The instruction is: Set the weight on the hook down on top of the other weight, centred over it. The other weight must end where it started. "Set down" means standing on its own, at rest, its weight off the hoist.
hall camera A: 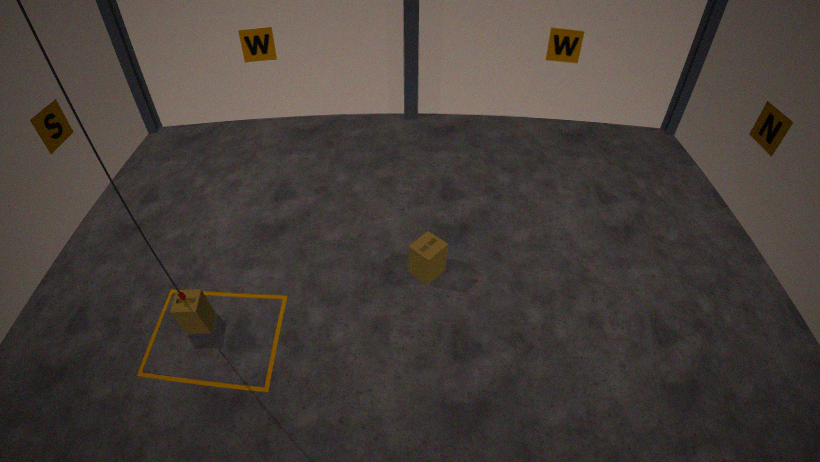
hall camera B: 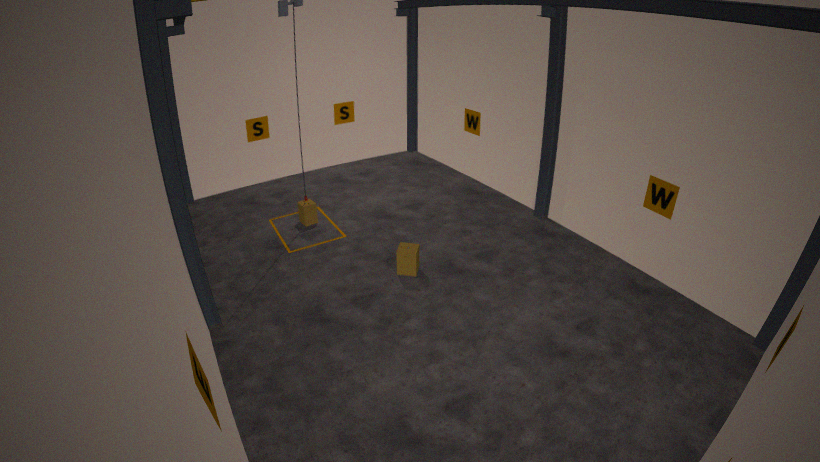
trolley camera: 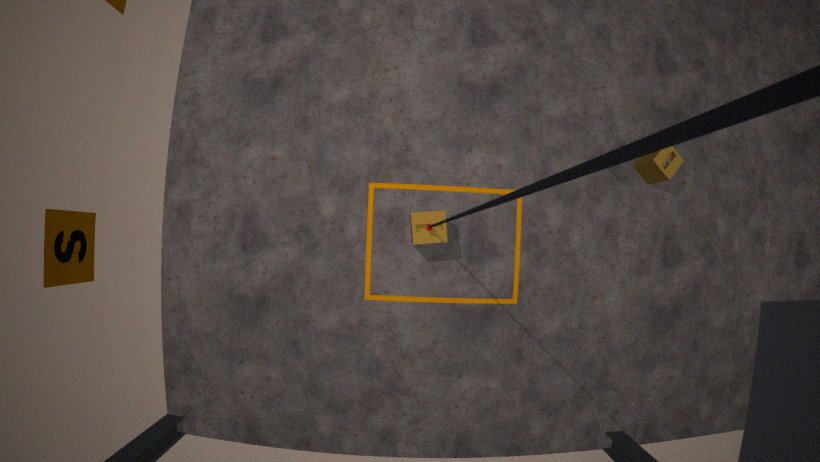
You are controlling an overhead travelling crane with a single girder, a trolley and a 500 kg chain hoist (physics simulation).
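A yellow weight (hall camera A: pixel 193 316) (hall camera B: pixel 308 214) (trolley camera: pixel 423 236) hangs upright on the red hook (hall camera A: pixel 181 296) (hall camera B: pixel 305 198) (trolley camera: pixel 428 227), a little above the floor inside the orange floor outline. Its shadow lies beneath it, apart from its base in hall camera A. The other yellow weight (hall camera A: pixel 427 262) (hall camera B: pixel 407 260) (trolley camera: pixel 652 168) stands upright on the floor, well apart from the hanging one and outside the outline. It is turned at an angle to the hanging one. The hook is on the hanging weight's top bar.
The orange outline (hall camera A: pixel 277 344) (hall camera B: pixel 279 235) (trolley camera: pixel 518 246) is marked on the floor. The chain (hall camera A: pixel 106 169) (hall camera B: pixel 298 114) (trolley camera: pixel 619 154) runs up from the hook. Walls with lettered signs and dark steel columns (hall camera A: pixel 410 57) (hall camera B: pixel 550 114) surround the floor.
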